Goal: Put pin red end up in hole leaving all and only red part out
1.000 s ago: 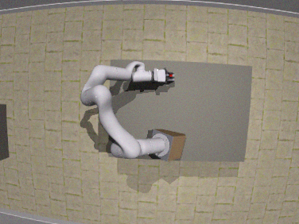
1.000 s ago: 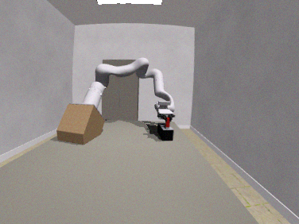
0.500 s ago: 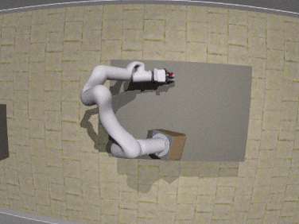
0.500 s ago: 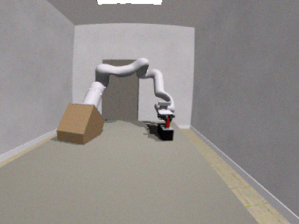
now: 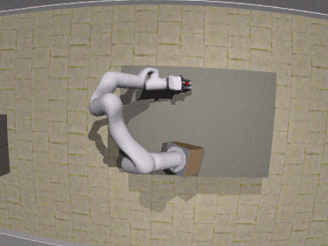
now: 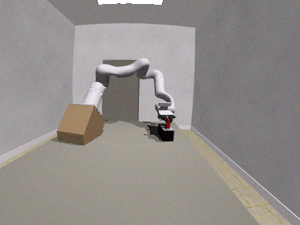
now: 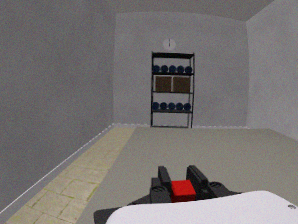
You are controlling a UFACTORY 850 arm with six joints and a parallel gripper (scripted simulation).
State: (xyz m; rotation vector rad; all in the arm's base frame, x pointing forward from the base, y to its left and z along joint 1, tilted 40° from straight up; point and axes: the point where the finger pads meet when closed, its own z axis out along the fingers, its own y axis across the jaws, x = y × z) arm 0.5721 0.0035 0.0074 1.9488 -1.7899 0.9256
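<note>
My gripper is now 20 mm above the pin. Round my hand: block 10 mm behind, 60 mm to the left, 100 mm below.
</note>
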